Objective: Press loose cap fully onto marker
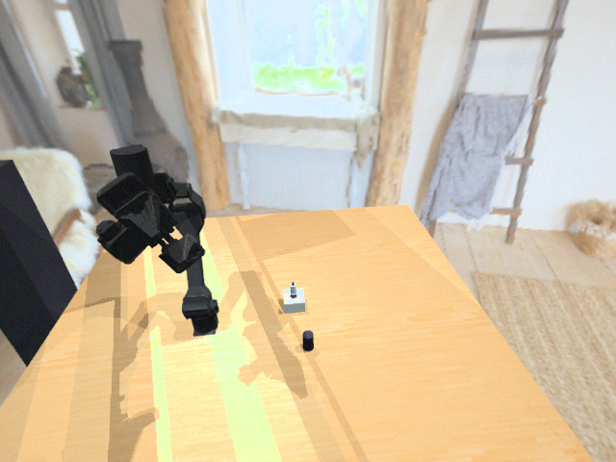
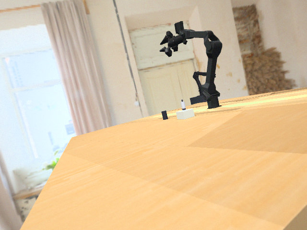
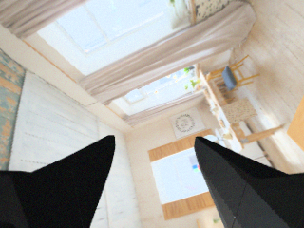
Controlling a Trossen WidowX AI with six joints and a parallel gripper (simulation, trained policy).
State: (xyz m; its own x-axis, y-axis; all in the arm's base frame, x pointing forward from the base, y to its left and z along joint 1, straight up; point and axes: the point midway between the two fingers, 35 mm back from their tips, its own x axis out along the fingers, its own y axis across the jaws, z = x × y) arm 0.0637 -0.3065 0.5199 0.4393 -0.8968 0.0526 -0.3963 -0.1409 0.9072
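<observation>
The dark cap is 500 mm below my gripper tip, 230 mm to the left of it and 220 mm ahead of it. The rest, counted from my gripper tip: white holder block (500 mm below, 390 mm to the left, 190 mm ahead).
</observation>
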